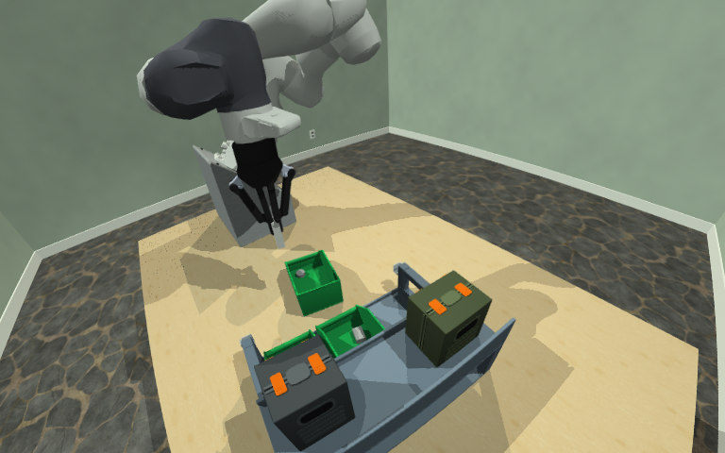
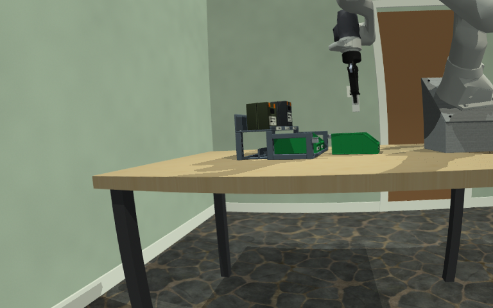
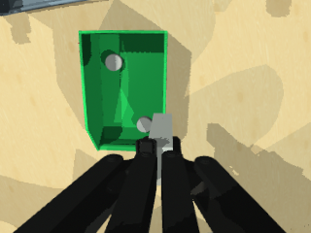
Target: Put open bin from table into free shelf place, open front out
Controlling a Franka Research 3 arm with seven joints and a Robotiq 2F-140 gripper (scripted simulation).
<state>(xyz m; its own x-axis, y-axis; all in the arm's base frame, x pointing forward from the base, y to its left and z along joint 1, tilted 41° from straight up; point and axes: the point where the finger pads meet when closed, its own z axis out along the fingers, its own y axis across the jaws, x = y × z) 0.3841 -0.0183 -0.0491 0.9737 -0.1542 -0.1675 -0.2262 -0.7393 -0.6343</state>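
My gripper is now 320 mm short of the dark grey box, 110 mm to the left of it and 30 mm above it. The rest, counted from my hand: shelf's upper board: 340 mm ahead, 90 mm below; then olive case: 350 mm ahead, 120 mm to the left, 40 mm below; then shelf floor: 280 mm ahead, 190 mm below, 10 mm to the left.
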